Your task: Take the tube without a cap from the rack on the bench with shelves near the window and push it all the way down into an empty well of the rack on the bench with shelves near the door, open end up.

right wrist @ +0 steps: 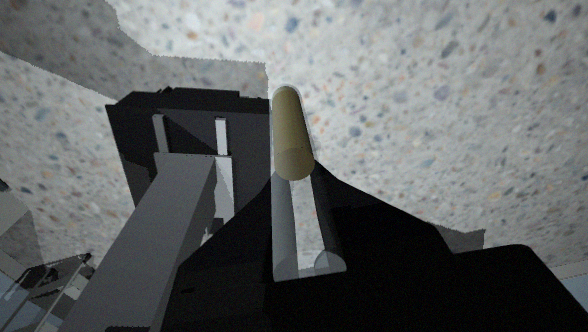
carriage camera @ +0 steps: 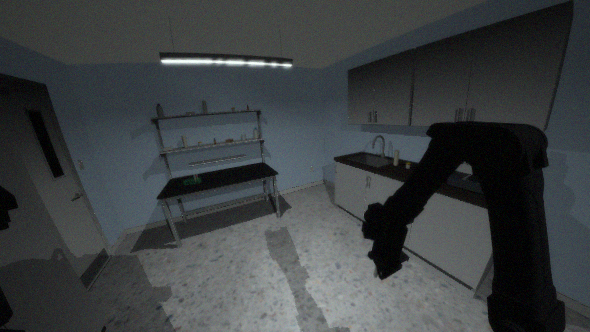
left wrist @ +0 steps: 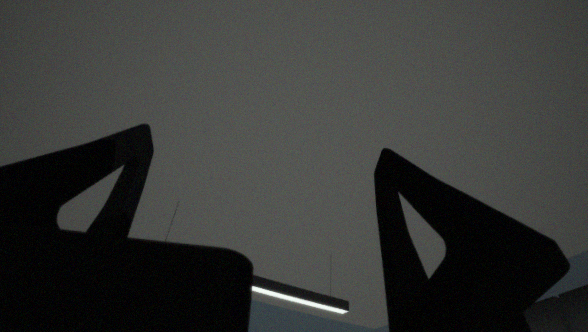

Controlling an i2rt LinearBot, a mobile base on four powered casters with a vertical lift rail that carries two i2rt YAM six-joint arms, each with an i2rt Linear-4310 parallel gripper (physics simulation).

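My right gripper (carriage camera: 384, 270) (right wrist: 298, 172) is shut on the capless tube (right wrist: 291, 130), a clear tube with yellowish contents at its rounded end. In the right wrist view the open end is toward the camera and the floor lies beyond. The gripper hangs over the floor, well away from the bench. A green rack (carriage camera: 191, 181) stands on the left part of the black bench with shelves (carriage camera: 235, 179), near the door; its wells are too small to make out. My left gripper (left wrist: 266, 148) is open and empty, pointing toward the ceiling. The window-side bench does not show.
The door (carriage camera: 67, 200) is at the left. Shelves above the bench hold small bottles and jars. At the right a counter (carriage camera: 372, 187) with a sink and tap stands below wall cupboards (carriage camera: 440, 90). In the right wrist view, part of the robot's base (right wrist: 192, 135) shows at the left.
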